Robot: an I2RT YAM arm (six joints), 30 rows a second.
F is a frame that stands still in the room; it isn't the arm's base.
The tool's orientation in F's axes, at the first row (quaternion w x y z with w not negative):
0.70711 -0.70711 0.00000 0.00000
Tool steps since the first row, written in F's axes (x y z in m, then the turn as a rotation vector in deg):
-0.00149 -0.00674 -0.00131 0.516 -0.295 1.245
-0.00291 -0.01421 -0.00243 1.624 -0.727 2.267
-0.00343 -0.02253 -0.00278 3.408 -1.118 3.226
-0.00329 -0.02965 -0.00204 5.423 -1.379 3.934
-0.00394 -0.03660 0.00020 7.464 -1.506 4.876
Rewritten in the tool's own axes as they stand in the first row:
-0.00149 0.00131 -0.00674 0.516 -1.245 -0.295
-0.00291 0.00243 -0.01421 1.624 -2.267 -0.727
-0.00343 0.00278 -0.02253 3.408 -3.226 -1.118
-0.00329 0.00204 -0.02965 5.423 -3.934 -1.379
-0.00394 -0.00020 -0.03660 7.464 -4.876 -1.506

